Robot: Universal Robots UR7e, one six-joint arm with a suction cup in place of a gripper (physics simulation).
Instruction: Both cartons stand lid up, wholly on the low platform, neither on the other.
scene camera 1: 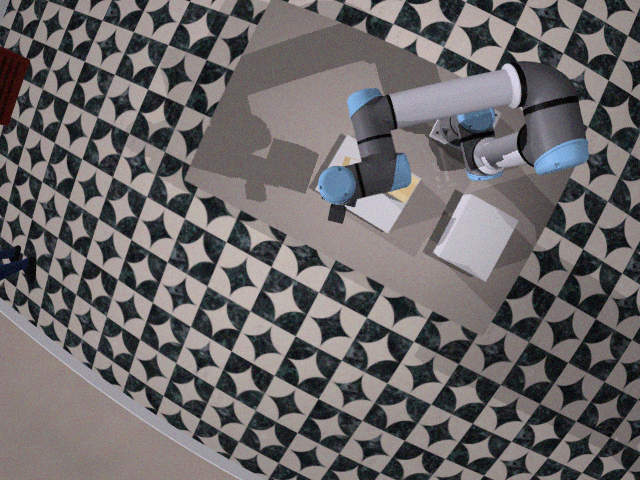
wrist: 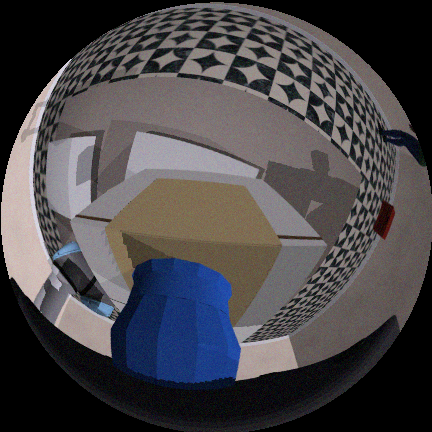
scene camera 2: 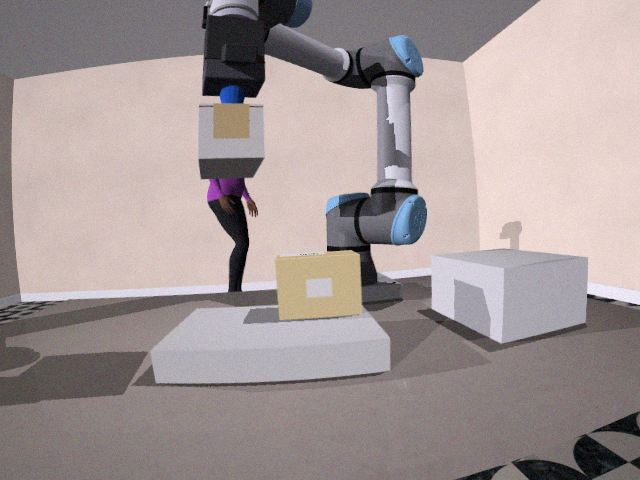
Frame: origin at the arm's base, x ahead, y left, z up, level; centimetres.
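Seen in the pictures: hand, tool point: [wrist: 184, 267] [scene camera 2: 232, 118]; arm's base, link origin: [scene camera 1: 459, 126].
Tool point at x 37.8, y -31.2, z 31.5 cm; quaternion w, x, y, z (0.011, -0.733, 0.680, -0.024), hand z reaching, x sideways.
Note:
Offsets run from my tool point to a thing's top centre.
My suction cup [scene camera 2: 232, 98] [wrist: 182, 275] is blue and sits on the top face of a white carton {dx -3.8, dy -0.4, dz +1.5 cm} [scene camera 2: 205, 144] [wrist: 295, 265] with broad tan tape. The carton hangs from it, roughly level, high above the low platform {dx -6.2, dy +4.9, dz -30.8 cm} [scene camera 2: 206, 341] [scene camera 1: 382, 217] [wrist: 170, 156]. In scene camera 2 it is up and left of a tan carton {dx -9.7, dy +14.0, dz -20.8 cm} [scene camera 2: 336, 304] [scene camera 1: 403, 194], which stands on the platform towards its back right. That carton has a white label on its front and a printed label on top. The arm hides part of the platform in scene camera 1.
A large white box {dx -0.1, dy +49.1, dz -23.6 cm} [scene camera 2: 542, 299] [scene camera 1: 478, 235] [wrist: 62, 165] stands on the floor to the right of the platform in scene camera 2. A person in a purple top [scene camera 2: 227, 191] stands behind, near the wall. A red slatted object [scene camera 1: 11, 85] [wrist: 385, 220] is at the far side.

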